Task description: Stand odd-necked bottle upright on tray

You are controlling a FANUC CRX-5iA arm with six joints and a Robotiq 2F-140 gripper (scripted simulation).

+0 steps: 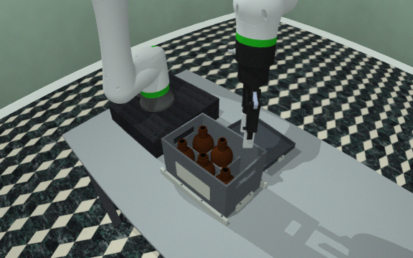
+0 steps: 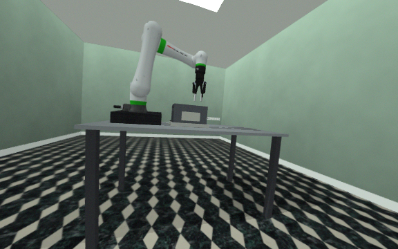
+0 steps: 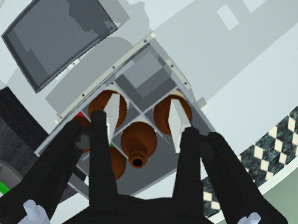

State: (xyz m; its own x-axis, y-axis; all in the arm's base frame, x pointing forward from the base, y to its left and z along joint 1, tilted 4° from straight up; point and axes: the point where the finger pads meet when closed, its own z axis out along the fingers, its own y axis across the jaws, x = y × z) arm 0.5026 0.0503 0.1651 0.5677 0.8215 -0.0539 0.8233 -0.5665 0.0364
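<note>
Now: hand 170 mm above the crate, 80 mm past it and 60 mm to the left of it. Also, from my hand: glass bottle 170 mm below, 170 mm behind, 30 mm to the right; brown bottle 170 mm below, 100 mm to the right, 70 mm behind; dark grey tray 240 mm below, 200 mm to the left, 130 mm behind.
</note>
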